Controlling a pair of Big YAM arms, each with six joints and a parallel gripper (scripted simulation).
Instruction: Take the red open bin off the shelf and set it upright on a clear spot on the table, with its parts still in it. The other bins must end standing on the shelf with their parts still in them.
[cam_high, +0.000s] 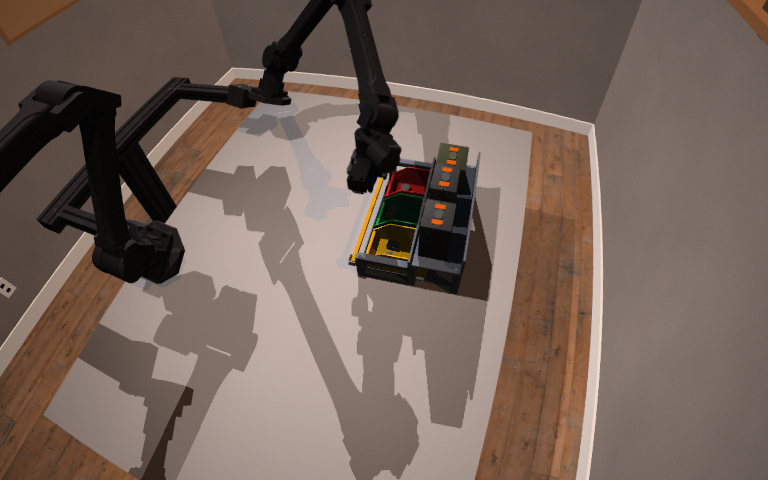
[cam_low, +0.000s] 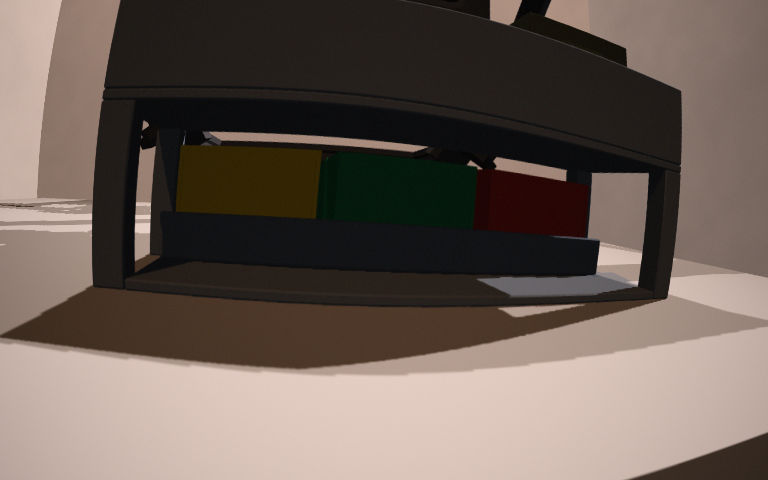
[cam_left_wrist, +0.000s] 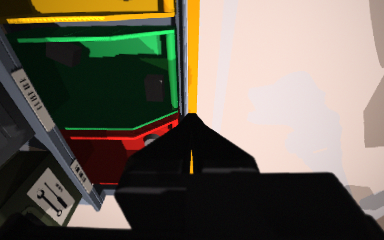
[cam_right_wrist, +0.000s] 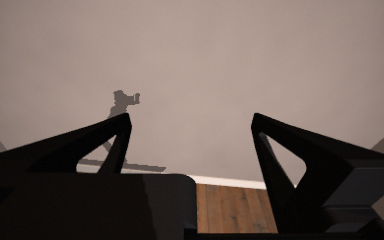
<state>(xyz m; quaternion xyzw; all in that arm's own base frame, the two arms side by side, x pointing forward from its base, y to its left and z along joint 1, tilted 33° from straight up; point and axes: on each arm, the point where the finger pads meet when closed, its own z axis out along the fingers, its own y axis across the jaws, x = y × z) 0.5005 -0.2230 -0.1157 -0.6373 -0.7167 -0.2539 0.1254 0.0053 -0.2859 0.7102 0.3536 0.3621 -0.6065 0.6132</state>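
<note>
My left gripper is now 100 mm short of the green bin and 90 mm above it. Round my left hand: red open bin: 100 mm ahead, 110 mm to the left, 90 mm below; then grey shelf: 130 mm ahead, 70 mm below.
</note>
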